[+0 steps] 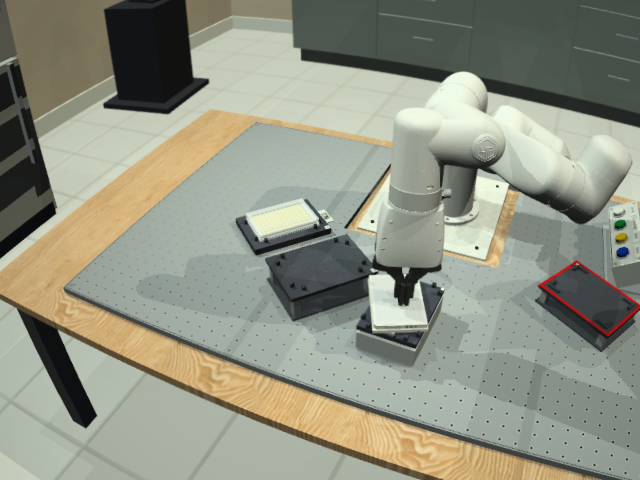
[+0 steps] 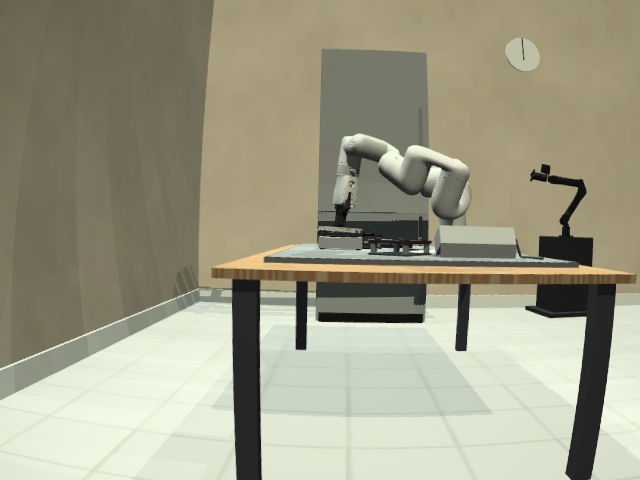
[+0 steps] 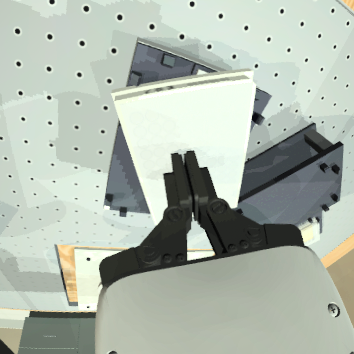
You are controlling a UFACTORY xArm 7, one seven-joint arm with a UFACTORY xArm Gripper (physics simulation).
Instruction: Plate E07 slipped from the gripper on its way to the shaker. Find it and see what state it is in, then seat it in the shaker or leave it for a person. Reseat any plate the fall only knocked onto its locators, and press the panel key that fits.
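Places are measured from the arm's base along level axes (x ahead, y left, z up), in metres.
Where they show: gripper, fingertip midpoint: (image 1: 402, 300) (image 2: 339, 227) (image 3: 182, 165); arm's base, origin of the base link: (image 1: 451, 207).
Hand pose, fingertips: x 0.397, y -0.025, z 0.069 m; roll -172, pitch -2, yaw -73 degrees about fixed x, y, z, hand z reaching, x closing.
Things, the pixels of their centre, and the offset from my fingertips.
- lidded white plate, body centre: (image 3: 191, 163) (image 1: 396, 302) (image 2: 339, 229) dx -0.004, dy -0.010, dz -0.009 m
- second plate, body centre: (image 1: 282, 217) dx -0.214, dy -0.295, dz -0.046 m
- black nest, body centre: (image 1: 282, 223) (image 2: 387, 244) dx -0.214, dy -0.295, dz -0.061 m
- key panel, body centre: (image 1: 627, 242) (image 2: 475, 241) dx -0.340, dy +0.418, dz -0.032 m
A lidded white plate (image 1: 387, 311) (image 2: 338, 230) (image 3: 190, 120) lies skewed across the black top of a low grey box (image 1: 383, 347) (image 2: 341, 242) (image 3: 116, 175). It is turned relative to the box and overlaps its locators. Its label is unreadable. My gripper (image 1: 404, 301) (image 2: 340, 225) (image 3: 182, 165) is shut with its fingers together, over the plate's upper face and holding nothing. Whether the tips touch the lid cannot be told. A second plate (image 1: 283, 219) with pale yellow wells sits in a black nest (image 1: 289, 240). The key panel (image 1: 625, 266) (image 2: 475, 242) shows white, green, yellow and blue keys.
A raised black stand (image 1: 320, 266) (image 3: 295, 195) with locator posts is close beside the grey box. A red-edged black stand (image 1: 589, 299) is at the right, near the panel. The arm's base plate (image 1: 478, 245) is behind the grey box.
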